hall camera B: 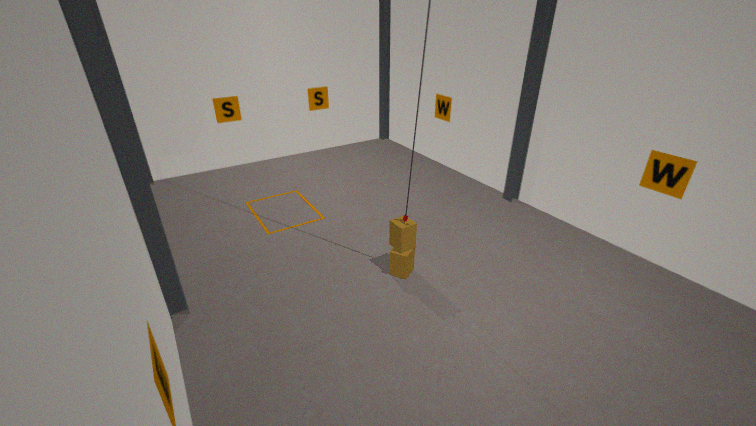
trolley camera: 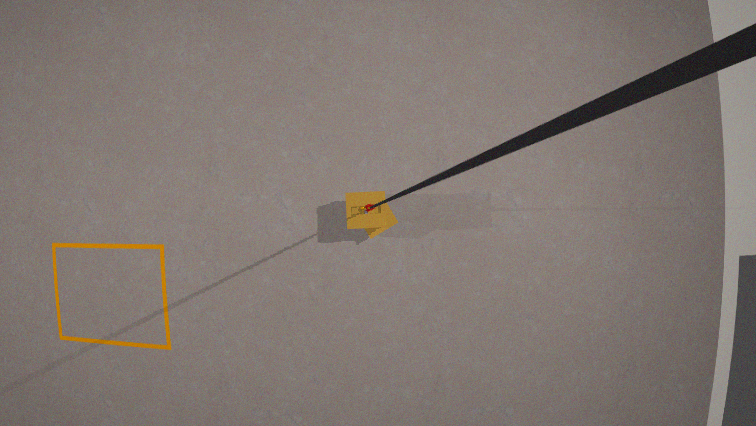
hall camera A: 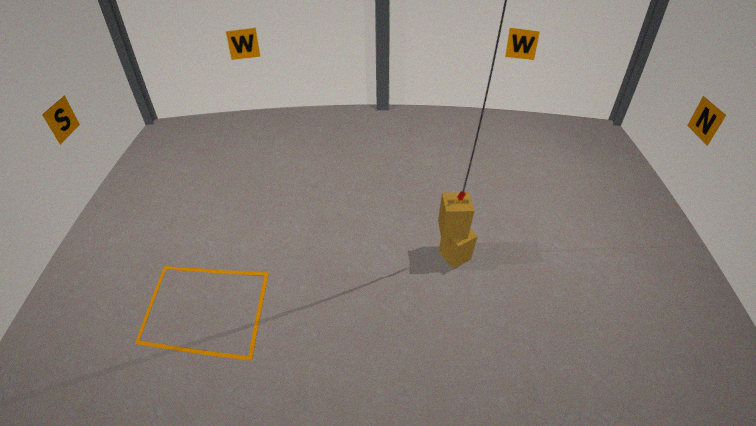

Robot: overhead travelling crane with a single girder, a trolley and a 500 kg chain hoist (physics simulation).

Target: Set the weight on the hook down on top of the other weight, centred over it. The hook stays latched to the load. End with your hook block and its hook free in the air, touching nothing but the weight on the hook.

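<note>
The yellow weight on the hook (hall camera A: 456, 224) (hall camera B: 402, 236) (trolley camera: 357, 202) is upright, directly above the other yellow weight (hall camera A: 459, 254) (hall camera B: 401, 265) (trolley camera: 387, 220), and appears to rest on it. The lower weight stands on the floor, turned at an angle to the upper one. In the trolley camera its corners stick out to the right and below, so the upper weight looks off centre to the left. My red hook block (hall camera A: 461, 195) (hall camera B: 405, 218) (trolley camera: 369, 207) is at the top of the upper weight, latched to it. The hook itself is too small to make out.
An orange square outline (hall camera A: 260, 312) (hall camera B: 257, 218) (trolley camera: 165, 296) is marked on the floor, well to the left in hall camera A. Walls with letter signs and dark columns (hall camera A: 382, 58) (hall camera B: 523, 105) bound the hall. The chain runs up from the hook block.
</note>
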